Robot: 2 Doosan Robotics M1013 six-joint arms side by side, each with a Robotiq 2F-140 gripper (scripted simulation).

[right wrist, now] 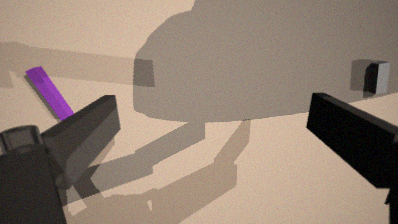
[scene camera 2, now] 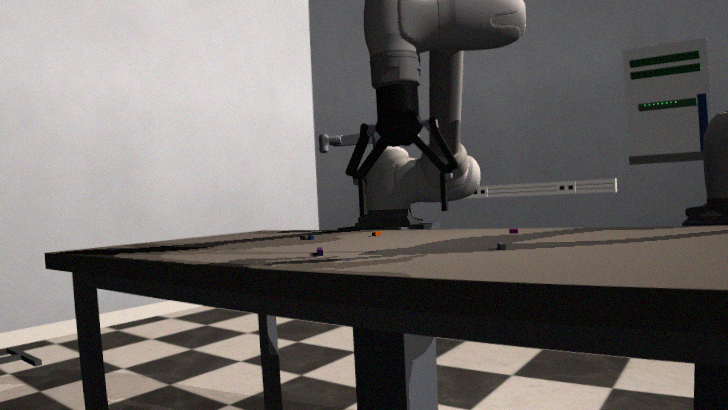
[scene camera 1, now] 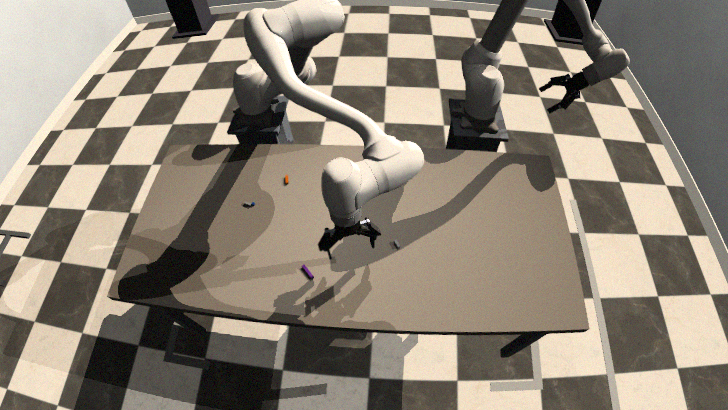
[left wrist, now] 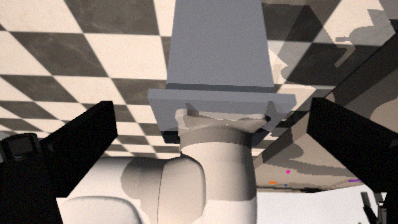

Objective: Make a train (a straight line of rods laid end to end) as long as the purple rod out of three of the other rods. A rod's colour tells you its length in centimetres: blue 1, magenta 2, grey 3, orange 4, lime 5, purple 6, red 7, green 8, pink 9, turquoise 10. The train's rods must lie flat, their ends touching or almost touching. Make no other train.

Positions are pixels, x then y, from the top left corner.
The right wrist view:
right gripper: 212, 111
purple rod: 38, 76
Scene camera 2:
right gripper: 403, 212
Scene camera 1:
left gripper: 544, 100
right gripper: 351, 250
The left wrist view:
left gripper: 212, 116
